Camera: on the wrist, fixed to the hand. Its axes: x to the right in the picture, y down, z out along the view.
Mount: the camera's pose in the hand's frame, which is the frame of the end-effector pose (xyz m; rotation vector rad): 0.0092 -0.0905 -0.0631 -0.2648 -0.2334 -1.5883
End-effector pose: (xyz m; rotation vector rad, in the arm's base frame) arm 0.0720 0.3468 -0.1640 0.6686 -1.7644 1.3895
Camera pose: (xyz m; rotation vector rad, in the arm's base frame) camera 0.1542 0.3841 -0.0999 1.5765 -0.9112 -0.0227
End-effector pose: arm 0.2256 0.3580 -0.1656 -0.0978 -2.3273 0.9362
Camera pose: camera 0.2684 0.3311 -0.0671 1.5405 -1.8125 -0.1977
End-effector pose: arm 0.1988 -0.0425 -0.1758 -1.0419 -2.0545 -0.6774
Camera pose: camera 0.1424 -0.1316 -0.1422 -0.6556 2.5335 1.4738
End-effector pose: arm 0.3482 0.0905 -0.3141 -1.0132 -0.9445 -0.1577
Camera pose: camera 0.3448 -0.0061 -0.2601 -0.2821 -1.7948 -1.5273
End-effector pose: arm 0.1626 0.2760 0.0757 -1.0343 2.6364 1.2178
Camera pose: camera 0.2230 0.1852 0.0568 -2.0702 0.7760 1.0011
